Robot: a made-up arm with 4 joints. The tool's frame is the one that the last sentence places. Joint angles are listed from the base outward.
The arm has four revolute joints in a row. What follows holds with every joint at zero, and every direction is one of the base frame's. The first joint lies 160 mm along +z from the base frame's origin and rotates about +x. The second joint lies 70 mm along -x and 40 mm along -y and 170 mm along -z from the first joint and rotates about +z. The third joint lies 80 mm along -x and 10 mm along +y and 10 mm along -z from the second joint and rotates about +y. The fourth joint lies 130 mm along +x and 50 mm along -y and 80 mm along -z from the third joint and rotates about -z. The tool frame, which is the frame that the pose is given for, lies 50 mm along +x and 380 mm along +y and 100 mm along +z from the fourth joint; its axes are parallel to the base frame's.
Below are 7 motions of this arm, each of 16 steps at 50 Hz.
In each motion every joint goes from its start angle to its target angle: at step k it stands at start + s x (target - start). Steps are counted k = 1, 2, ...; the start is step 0. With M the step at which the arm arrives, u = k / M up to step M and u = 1 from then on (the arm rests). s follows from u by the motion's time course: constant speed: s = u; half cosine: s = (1 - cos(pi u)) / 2; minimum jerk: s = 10 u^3 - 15 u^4 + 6 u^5.
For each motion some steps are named. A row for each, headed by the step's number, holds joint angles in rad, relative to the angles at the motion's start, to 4 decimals.
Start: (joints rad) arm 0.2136 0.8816 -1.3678 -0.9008
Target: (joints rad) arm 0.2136 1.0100 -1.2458 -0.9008
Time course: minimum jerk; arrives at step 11
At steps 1, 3, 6, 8, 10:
1: 0.0000 0.0008 0.0008 0.0000
3: 0.0000 0.0166 0.0157 0.0000
6: 0.0000 0.0751 0.0713 0.0000
8: 0.0000 0.1118 0.1063 0.0000
10: 0.0000 0.1276 0.1212 0.0000

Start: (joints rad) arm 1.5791 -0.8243 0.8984 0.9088
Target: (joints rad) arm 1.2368 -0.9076 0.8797 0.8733
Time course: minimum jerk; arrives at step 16
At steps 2, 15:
2: -0.0055 -0.0013 -0.0003 -0.0006
15: -0.3415 -0.0831 -0.0187 -0.0354

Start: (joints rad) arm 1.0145 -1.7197 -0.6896 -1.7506
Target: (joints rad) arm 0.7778 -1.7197 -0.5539 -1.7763
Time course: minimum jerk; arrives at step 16
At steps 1, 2, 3, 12, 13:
1: -0.0005 0.0000 0.0003 -0.0001
2: -0.0038 0.0000 0.0022 -0.0004
3: -0.0115 0.0000 0.0066 -0.0013
12: -0.2122 0.0000 0.1217 -0.0230
13: -0.2252 0.0000 0.1291 -0.0244

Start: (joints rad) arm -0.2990 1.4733 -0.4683 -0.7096
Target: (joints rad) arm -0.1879 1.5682 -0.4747 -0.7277
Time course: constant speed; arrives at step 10
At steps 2, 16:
2: 0.0222 0.0190 -0.0013 -0.0036
16: 0.1111 0.0949 -0.0064 -0.0181

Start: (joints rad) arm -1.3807 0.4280 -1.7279 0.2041
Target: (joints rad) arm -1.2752 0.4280 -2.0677 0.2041
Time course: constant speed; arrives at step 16
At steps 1, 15, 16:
1: 0.0066 0.0000 -0.0212 0.0000
15: 0.0989 0.0000 -0.3186 0.0000
16: 0.1055 0.0000 -0.3398 0.0000

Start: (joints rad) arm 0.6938 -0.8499 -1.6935 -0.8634
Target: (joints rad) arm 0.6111 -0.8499 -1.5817 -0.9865
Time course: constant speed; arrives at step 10
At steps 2, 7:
2: -0.0165 0.0000 0.0224 -0.0246
7: -0.0579 0.0000 0.0783 -0.0862

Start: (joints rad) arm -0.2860 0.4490 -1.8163 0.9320
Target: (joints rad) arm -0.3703 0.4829 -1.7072 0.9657
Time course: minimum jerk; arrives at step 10
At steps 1, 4, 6, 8, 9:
1: -0.0007 0.0003 0.0009 0.0003
4: -0.0268 0.0108 0.0346 0.0107
6: -0.0575 0.0231 0.0745 0.0230
8: -0.0794 0.0319 0.1028 0.0317
9: -0.0836 0.0336 0.1082 0.0334

